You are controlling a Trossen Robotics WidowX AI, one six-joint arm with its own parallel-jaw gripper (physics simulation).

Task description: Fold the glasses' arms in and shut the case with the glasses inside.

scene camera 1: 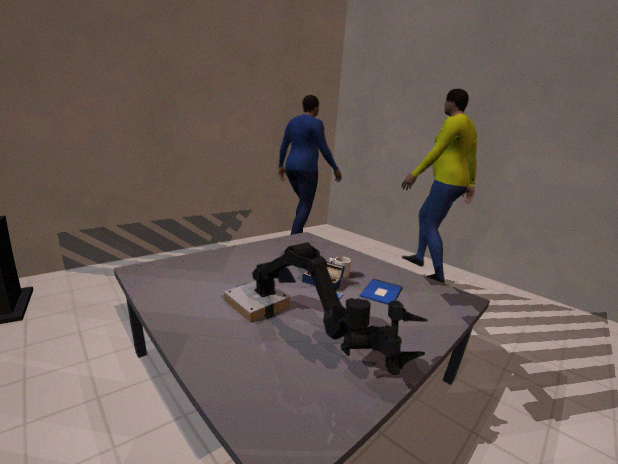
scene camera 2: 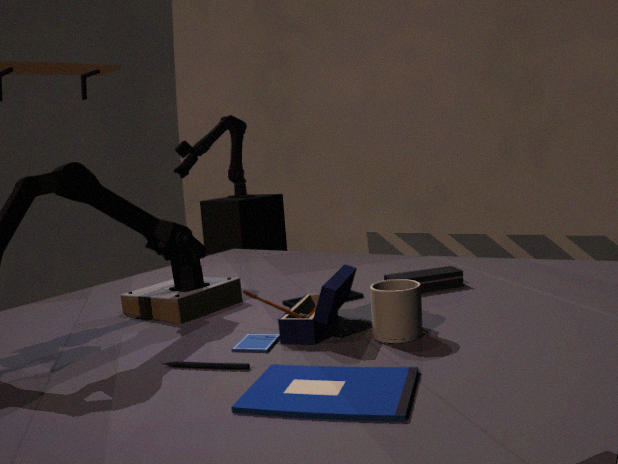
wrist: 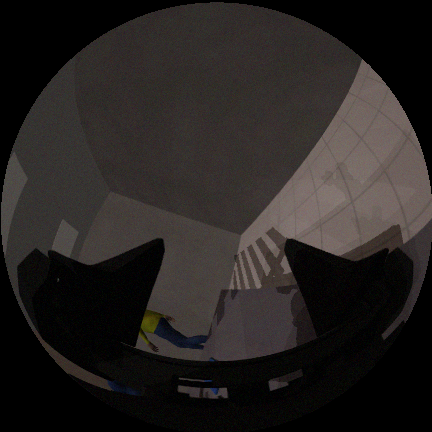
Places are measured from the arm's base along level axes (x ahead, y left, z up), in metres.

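Where they show: gripper, fingertip midpoint: (scene camera 1: 425, 336) (wrist: 226, 245); arm's base, origin of the base link: (scene camera 1: 265, 291) (scene camera 2: 189, 287).
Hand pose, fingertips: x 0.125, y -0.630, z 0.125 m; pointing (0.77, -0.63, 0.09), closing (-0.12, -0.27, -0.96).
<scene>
Each offset is from my fingertips to the centre of the thing.
The dark blue case (scene camera 2: 297, 331) (scene camera 1: 306, 280) stands on the table with its lid (scene camera 2: 338, 295) raised and tilted back. The glasses (scene camera 2: 272, 303) lie partly in the case. One orange-brown arm sticks out over the case's rim, slanting up towards the robot's base; the rest of the glasses is mostly hidden by the case walls and lid. My gripper (scene camera 1: 425, 336) (wrist: 226, 245) is open with nothing between its fingers. It is held above the table near an edge, well away from the case, and points outward. The case and glasses do not show clearly in the wrist view.
A beige mug {dx +0.336, dy +0.703, dz -0.125 m} (scene camera 2: 396, 312) (scene camera 1: 344, 265) stands beside the lid. A blue notebook {dx +0.390, dy +0.458, dz -0.169 m} (scene camera 2: 260, 397) (scene camera 1: 370, 292), a dark pen {dx +0.175, dy +0.425, dz -0.168 m} (scene camera 2: 215, 366) and a small blue card {dx +0.160, dy +0.549, dz -0.170 m} (scene camera 2: 256, 343) lie near the case. A long black box {dx +0.223, dy +0.980, dz -0.155 m} (scene camera 2: 425, 277) lies behind the mug. Two people (scene camera 1: 302, 145) (scene camera 1: 452, 150) are beyond the table.
</scene>
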